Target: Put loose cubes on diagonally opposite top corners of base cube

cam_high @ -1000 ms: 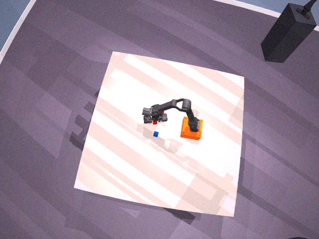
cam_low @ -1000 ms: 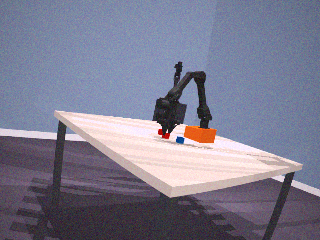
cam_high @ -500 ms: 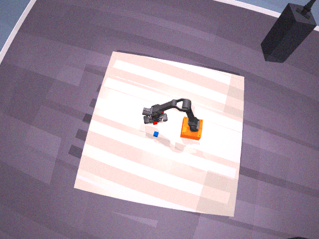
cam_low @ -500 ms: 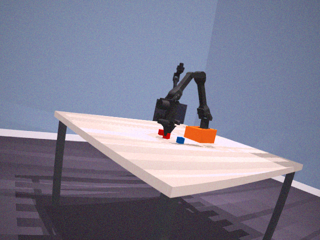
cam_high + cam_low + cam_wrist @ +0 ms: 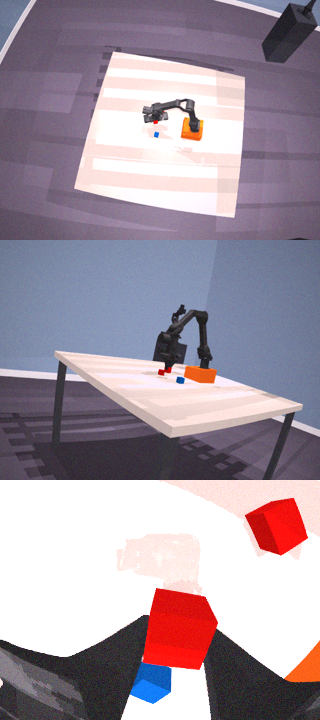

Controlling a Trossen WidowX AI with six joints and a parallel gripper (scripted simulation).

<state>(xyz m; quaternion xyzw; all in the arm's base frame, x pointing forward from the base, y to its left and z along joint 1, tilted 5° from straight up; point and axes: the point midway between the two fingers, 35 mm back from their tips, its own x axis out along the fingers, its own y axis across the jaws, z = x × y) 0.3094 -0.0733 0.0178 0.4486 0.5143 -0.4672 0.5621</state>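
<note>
The blue cube is 1 cm behind my gripper tip, 10 cm to the left of it and 4 cm below it.
</note>
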